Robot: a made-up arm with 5 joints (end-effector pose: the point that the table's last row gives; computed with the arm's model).
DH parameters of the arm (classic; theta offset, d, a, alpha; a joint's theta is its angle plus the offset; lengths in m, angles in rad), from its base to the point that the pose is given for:
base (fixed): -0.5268 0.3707 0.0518 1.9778
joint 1: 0 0.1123 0.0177 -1.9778
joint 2: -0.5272 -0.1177 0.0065 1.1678
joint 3: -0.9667 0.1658 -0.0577 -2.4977
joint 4: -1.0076 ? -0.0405 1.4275
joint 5: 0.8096 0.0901 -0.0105 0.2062
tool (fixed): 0.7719 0.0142 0 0
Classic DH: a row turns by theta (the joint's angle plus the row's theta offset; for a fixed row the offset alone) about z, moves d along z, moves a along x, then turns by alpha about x.
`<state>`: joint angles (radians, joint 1 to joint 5).
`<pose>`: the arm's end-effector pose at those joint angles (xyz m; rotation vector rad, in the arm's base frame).
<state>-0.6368 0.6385 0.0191 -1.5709 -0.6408</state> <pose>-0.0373 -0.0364 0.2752 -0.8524 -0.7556 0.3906</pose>
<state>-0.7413 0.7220 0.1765 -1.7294 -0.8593</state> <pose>-0.0567 -0.0383 0.2675 -0.7354 -1.1465 0.2346</pose>
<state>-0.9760 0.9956 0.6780 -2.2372 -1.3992</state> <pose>-0.0663 -0.0391 0.2588 -0.0767 -2.1509 -0.5283</pose>
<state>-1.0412 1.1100 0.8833 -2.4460 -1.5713</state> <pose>-0.0559 -0.0379 0.2697 0.2113 -2.4382 -0.9469</pose>
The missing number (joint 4, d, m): 0.166
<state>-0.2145 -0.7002 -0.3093 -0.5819 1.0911</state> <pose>0.0752 -0.1629 0.3548 0.2153 0.6121 0.3484</pose>
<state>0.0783 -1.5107 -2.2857 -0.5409 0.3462</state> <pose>-0.1379 -0.1814 0.1238 2.0126 -0.5522 -1.2443</pose>
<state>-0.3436 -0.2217 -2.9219 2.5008 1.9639</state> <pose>-0.1444 -0.0229 0.2045 -0.4367 -1.5036 -2.5324</pose>
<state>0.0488 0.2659 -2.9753 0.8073 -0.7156</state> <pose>-0.1177 -0.2161 0.0380 -1.4810 -1.6607 1.3019</pose>
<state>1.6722 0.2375 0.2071 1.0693 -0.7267</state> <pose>-0.1072 -0.0594 0.3999 0.1523 -1.3420 -0.4706</pose>
